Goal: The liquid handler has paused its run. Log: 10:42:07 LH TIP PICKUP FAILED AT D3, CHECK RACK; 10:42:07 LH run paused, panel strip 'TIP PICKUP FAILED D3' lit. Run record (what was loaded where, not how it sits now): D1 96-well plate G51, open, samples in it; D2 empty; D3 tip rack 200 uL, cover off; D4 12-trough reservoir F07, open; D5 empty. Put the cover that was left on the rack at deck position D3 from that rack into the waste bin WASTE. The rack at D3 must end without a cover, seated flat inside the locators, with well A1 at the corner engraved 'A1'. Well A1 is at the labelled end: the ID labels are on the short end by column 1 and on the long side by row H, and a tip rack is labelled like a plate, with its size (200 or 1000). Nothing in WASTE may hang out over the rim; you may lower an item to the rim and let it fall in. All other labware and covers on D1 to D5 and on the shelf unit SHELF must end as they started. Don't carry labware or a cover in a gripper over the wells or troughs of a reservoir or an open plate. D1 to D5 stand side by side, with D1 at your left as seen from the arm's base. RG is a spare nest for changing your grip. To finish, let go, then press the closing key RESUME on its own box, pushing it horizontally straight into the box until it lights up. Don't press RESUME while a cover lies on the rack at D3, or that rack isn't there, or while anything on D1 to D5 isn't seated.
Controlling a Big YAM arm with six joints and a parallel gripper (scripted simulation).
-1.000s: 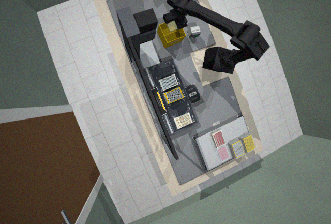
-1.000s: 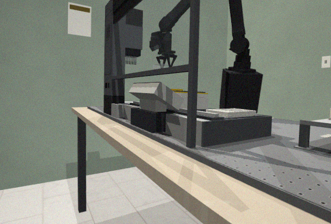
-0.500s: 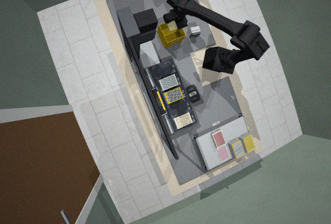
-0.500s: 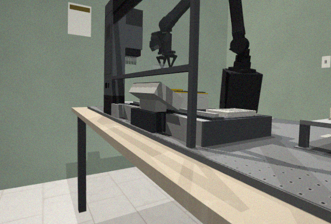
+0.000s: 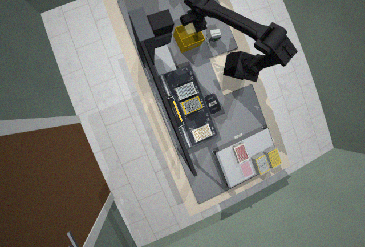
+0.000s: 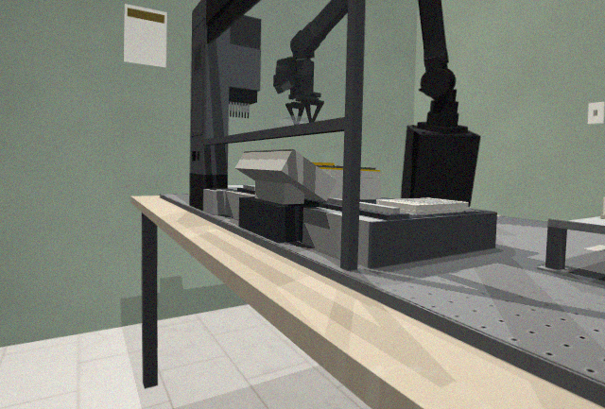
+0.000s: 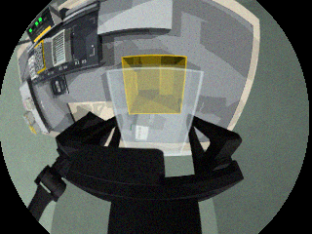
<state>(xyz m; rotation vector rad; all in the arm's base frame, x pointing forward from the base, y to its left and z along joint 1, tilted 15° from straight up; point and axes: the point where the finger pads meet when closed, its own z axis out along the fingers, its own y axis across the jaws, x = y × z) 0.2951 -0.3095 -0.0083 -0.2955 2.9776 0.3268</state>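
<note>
The yellow waste bin is 22 cm below my hand. Round my hand: resume box: 20 cm below, 19 cm behind, 3 cm to the left; then yellow-framed tip rack: 46 cm to the left, 16 cm below, 8 cm ahead; then clear cover: right at my hand.
</note>
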